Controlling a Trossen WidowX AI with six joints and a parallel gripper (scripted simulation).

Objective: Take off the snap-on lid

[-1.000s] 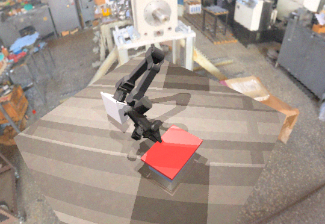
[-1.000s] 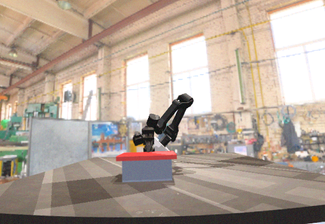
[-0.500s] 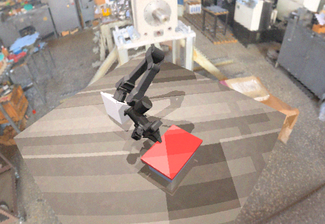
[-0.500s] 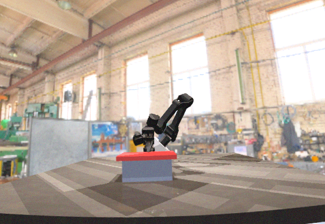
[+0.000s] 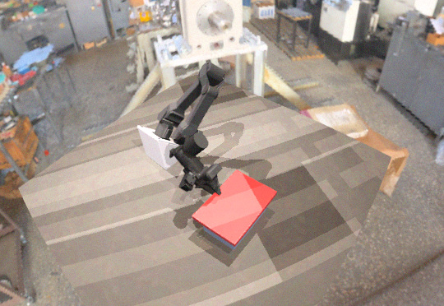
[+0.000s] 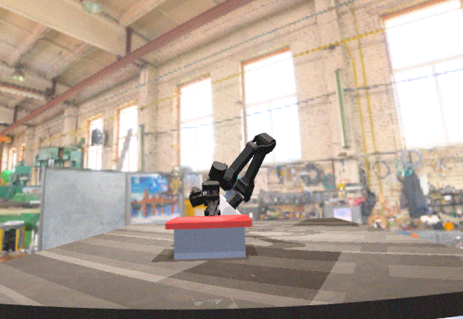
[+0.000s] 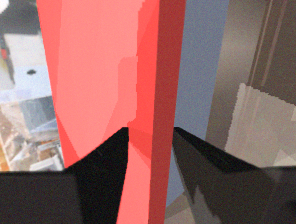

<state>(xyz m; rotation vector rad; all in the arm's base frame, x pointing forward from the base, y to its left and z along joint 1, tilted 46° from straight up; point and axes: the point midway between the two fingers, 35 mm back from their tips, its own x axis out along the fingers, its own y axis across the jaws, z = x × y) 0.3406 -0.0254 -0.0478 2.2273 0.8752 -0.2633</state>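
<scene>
Now: the flat red lid 7 cm ahead of my gripper tip. The rest, counted from my gripper tip: storage box (7 cm ahead, 5 cm below).
</scene>
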